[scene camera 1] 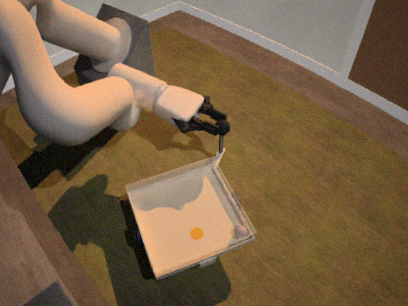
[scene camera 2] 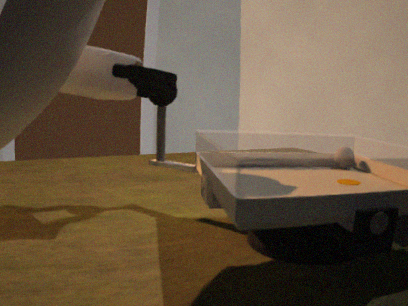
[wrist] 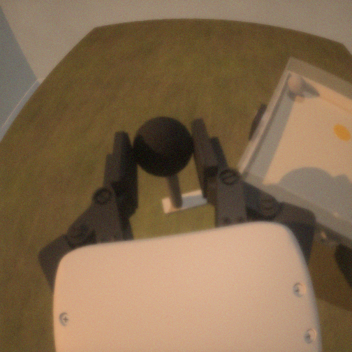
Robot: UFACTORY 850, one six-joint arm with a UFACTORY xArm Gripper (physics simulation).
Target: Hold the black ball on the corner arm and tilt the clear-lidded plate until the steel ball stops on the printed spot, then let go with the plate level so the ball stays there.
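My gripper [scene camera 1: 223, 123] [scene camera 2: 164, 90] [wrist: 161, 141] is shut on the black ball [scene camera 1: 224, 128] [scene camera 2: 165, 95] [wrist: 163, 146], which tops a grey post on the plate's corner arm [scene camera 1: 219, 157] [scene camera 2: 175, 164] [wrist: 192, 201]. The clear-lidded plate [scene camera 1: 150, 250] [scene camera 2: 300, 212] [wrist: 272, 122] has low walls. The steel ball [scene camera 1: 241, 231] [scene camera 2: 344, 157] [wrist: 296, 84] lies in a corner of the plate, at the lower right in the first scene view, away from the orange printed spot [scene camera 1: 196, 233] [scene camera 2: 348, 182] [wrist: 342, 132]. A slight tilt of the plate is hard to judge.
The plate stands over a dark round base [scene camera 2: 290, 245] on a green-brown mat [scene camera 1: 320, 200] [scene camera 2: 90, 250] [wrist: 100, 85]. The robot's pale arm [scene camera 1: 65, 110] [scene camera 2: 35, 55] reaches in from the left in the scene views. Shadows of arm and plate fall across the mat.
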